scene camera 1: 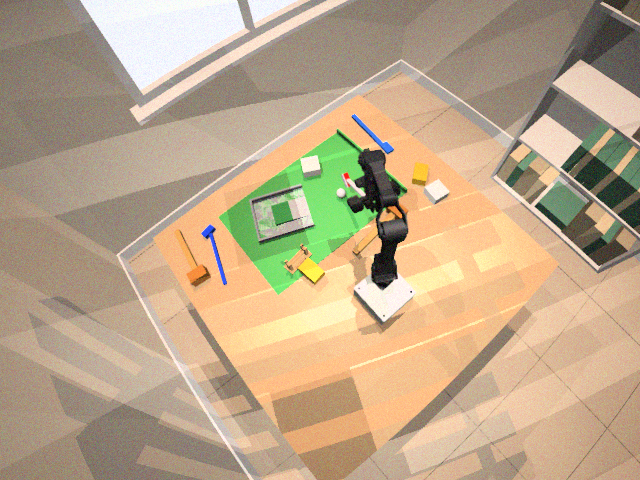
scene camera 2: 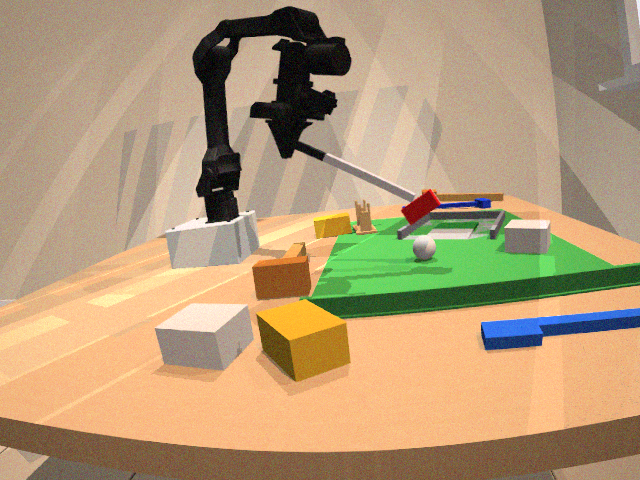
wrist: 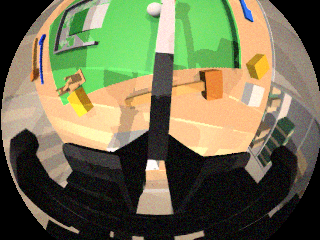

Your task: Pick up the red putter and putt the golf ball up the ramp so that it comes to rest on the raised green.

My gripper (scene camera 2: 286, 158) carries a red putter. Further things: a white block (scene camera 2: 521, 236), a yellow block (scene camera 2: 303, 339), a yellow block (scene camera 2: 338, 224), a white block (scene camera 2: 208, 336) and a green mat (scene camera 2: 380, 261).
My gripper is seen too in scene camera 1 (scene camera 1: 374, 212) and in the wrist view (wrist: 157, 135). The green mat shows as well in scene camera 1 (scene camera 1: 334, 222) and in the wrist view (wrist: 127, 43).
